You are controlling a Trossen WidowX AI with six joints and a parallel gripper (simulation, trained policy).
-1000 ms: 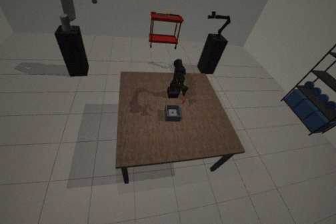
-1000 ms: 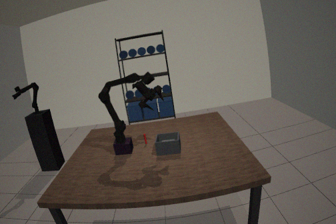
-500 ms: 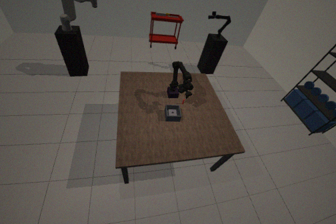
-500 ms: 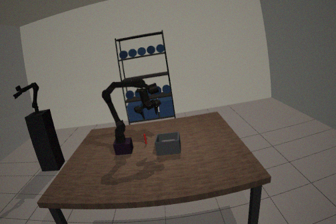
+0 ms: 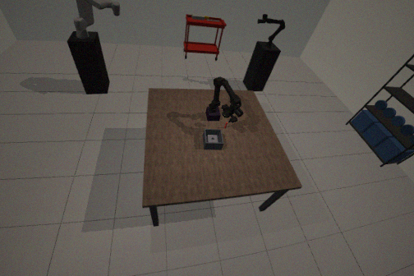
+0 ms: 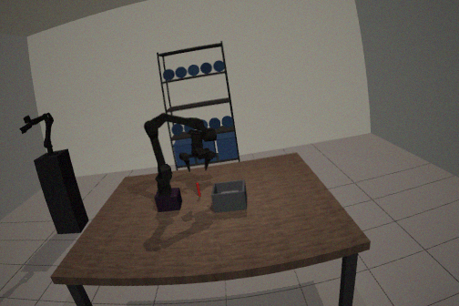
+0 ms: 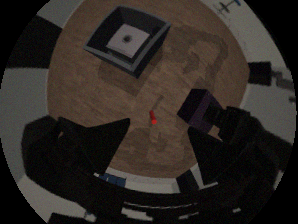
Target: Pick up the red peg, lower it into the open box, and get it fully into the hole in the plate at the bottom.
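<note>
The red peg lies 12 cm below my gripper tip, 3 cm to the left of it and 2 cm behind it. Also, from my gripper tip: pale plate: 15 cm to the right, 14 cm ahead, 11 cm below; grey box: 15 cm to the right, 14 cm ahead, 13 cm below.
</note>
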